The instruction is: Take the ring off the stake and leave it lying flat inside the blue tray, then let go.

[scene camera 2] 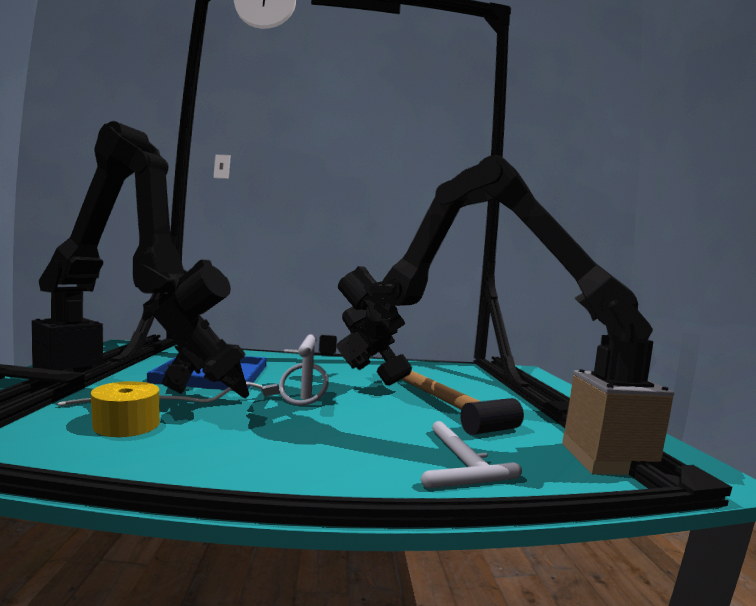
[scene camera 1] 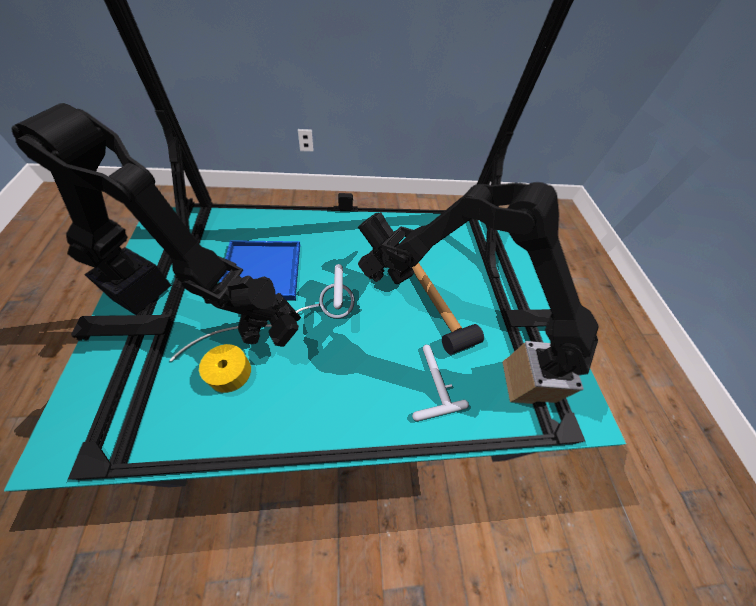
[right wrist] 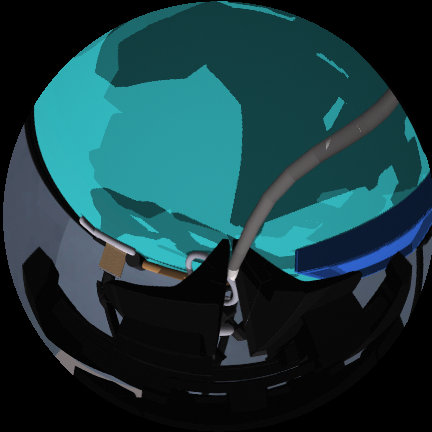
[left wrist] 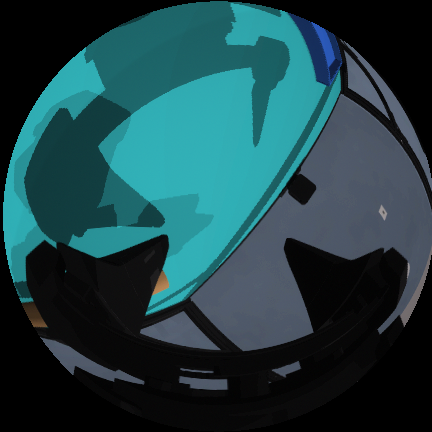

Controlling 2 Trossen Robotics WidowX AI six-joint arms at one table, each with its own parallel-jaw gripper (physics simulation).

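Places are measured from the left arm's base along level axes (x right, y back, z down), in millimetres.
Pixels of known places: left gripper, between the fingertips: (scene camera 2: 372, 359) (left wrist: 228, 243); right gripper, between the fingertips: (scene camera 2: 246, 396) (scene camera 1: 299, 317) (right wrist: 229, 244); left arm's base, origin of its link: (scene camera 2: 621, 380) (scene camera 1: 554, 364) (right wrist: 109, 271); right arm's base, origin of its link: (scene camera 2: 67, 321) (scene camera 1: 120, 269).
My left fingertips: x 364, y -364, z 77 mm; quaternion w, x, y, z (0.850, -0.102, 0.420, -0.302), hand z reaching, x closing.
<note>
Ahead of a thing's pixels: the offset from my left fingertips to its top centre.
The grey ring (scene camera 1: 320, 303) (scene camera 2: 282, 383) (right wrist: 196, 254) hangs tilted around the upright light stake @[dy -107, dx -205, dz -72 mm] (scene camera 1: 338, 284) (scene camera 2: 307, 375), which has a bar at its top. A thin grey tail (scene camera 1: 201, 340) (scene camera 2: 189, 398) (right wrist: 320, 155) runs from the ring to the left. My right gripper (scene camera 1: 268, 329) (scene camera 2: 243, 390) (right wrist: 229, 244) is shut on that tail, low and left of the stake. Its fingers hide part of the tail. The blue tray @[dy -330, dx -107, dz +18 mm] (scene camera 1: 271, 261) (scene camera 2: 252, 369) (left wrist: 320, 45) (right wrist: 360, 250) lies behind this gripper. My left gripper (scene camera 1: 386, 272) (scene camera 2: 375, 362) (left wrist: 228, 243) is open and empty, right of the stake.
A yellow cylinder @[dy -327, dx -398, dz -9 mm] (scene camera 1: 225, 368) (scene camera 2: 124, 410) stands at the left front. A mallet @[dy +147, dx -148, dz -9 mm] (scene camera 1: 463, 338) (scene camera 2: 492, 415) lies right of the stake, its handle end near my left gripper. A light T-shaped piece @[dy +125, dx -377, dz +21 mm] (scene camera 1: 439, 410) (scene camera 2: 470, 474) lies at the right front. Black rails border the work area.
</note>
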